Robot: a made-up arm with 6 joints.
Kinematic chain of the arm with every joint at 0, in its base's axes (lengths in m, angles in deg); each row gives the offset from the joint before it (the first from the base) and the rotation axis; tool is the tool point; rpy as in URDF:
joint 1: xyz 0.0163 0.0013 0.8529 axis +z
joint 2: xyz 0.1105 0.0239 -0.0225 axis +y
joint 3: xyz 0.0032 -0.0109 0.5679 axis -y
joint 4: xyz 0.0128 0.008 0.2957 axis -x
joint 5: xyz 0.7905 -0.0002 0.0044 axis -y
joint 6: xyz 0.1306 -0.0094 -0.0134 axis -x
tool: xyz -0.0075 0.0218 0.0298 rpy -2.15 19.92 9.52
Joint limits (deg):
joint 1: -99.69..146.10
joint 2: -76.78..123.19
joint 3: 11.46..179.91
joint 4: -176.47..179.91
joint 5: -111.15..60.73
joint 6: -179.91..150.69
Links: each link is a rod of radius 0.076 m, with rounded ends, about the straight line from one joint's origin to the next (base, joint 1, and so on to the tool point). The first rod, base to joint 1, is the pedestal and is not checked.
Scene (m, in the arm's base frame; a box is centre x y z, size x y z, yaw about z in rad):
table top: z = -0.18
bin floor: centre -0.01 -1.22 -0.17 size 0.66 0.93 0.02 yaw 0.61
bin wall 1: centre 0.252 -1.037 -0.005 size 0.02 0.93 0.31 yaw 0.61
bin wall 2: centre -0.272 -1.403 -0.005 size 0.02 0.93 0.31 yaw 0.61
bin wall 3: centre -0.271 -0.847 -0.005 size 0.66 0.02 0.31 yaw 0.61
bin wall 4: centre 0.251 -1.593 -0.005 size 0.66 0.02 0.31 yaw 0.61
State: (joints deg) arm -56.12 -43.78 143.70 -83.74 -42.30 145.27
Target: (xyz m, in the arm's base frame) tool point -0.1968 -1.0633 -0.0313
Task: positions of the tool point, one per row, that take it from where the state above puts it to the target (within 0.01 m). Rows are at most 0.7 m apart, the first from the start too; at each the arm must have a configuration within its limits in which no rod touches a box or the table.
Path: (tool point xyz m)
1: -0.4020 1.0091 1.4000
2: -0.2168 0.7826 1.9105
3: -0.0014 0.3178 2.2597
4: 0.1625 -0.2983 2.3467
5: 0.2175 -0.9202 2.1332
6: 0.1548 -1.3863 1.6611
7: 0.0166 -1.5758 1.0428
8: -0.1240 -1.4493 0.4300
9: -0.1968 -1.0633 -0.0313

